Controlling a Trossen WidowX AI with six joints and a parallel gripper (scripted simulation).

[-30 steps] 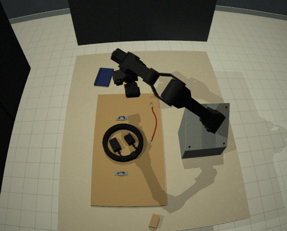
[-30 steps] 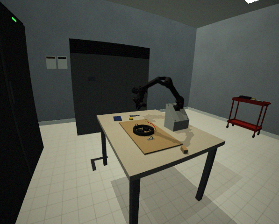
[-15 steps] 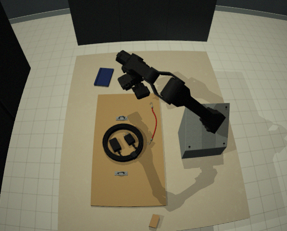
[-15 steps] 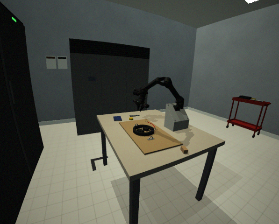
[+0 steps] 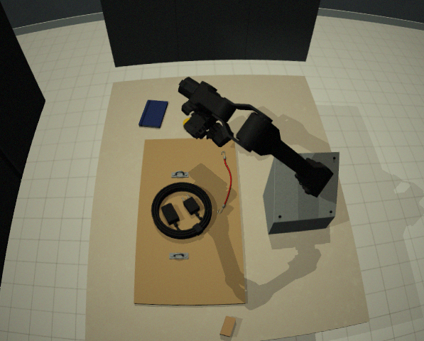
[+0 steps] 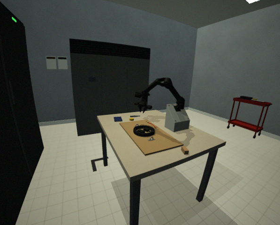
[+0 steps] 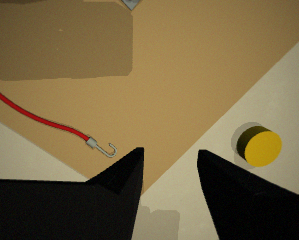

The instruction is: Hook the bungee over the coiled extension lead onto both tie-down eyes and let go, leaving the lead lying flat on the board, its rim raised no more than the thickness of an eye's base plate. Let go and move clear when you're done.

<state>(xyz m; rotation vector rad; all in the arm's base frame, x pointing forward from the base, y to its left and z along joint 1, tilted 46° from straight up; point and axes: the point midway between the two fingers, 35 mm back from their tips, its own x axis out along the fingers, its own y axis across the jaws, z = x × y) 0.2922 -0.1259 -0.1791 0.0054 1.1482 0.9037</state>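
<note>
Right now the extension lead coil is 9 cm ahead of my hand, 22 cm to the left of it and 13 cm below it. Round my hand: grey tool 5 cm behind, 26 cm to the right, 16 cm below; then board 7 cm ahead, 22 cm to the left, 16 cm below; then yellow disc 5 cm ahead, 16 cm to the right, 15 cm below.
</note>
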